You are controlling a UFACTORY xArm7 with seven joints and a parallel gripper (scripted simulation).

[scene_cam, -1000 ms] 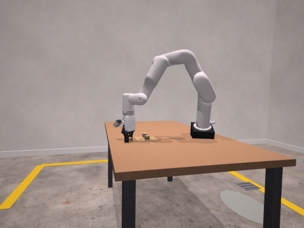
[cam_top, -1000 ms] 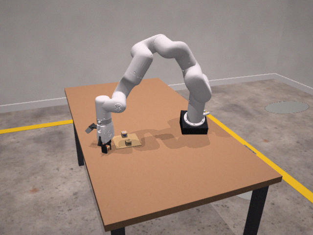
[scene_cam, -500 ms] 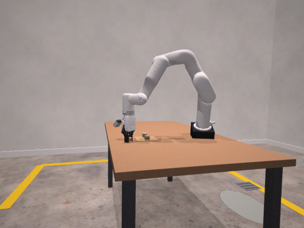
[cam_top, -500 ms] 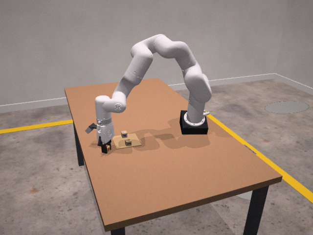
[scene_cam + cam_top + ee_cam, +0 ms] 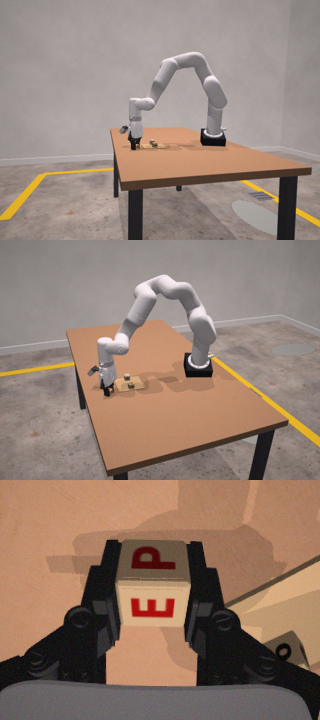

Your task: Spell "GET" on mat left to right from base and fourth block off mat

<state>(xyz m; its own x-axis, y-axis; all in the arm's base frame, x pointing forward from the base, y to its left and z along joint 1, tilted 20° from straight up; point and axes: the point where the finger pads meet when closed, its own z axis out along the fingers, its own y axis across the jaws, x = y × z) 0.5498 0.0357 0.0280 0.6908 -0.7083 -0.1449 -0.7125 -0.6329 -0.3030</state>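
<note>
The tan mat lies 13 cm behind my hand, 6 cm to the right of it and 2 cm below it. The rest, counted from my hand: green-lettered block (30 cm to the right, 4 cm behind, 1 cm below); then black-lettered block (13 cm behind, 2 cm to the right); then red-lettered block (1 cm below).
</note>
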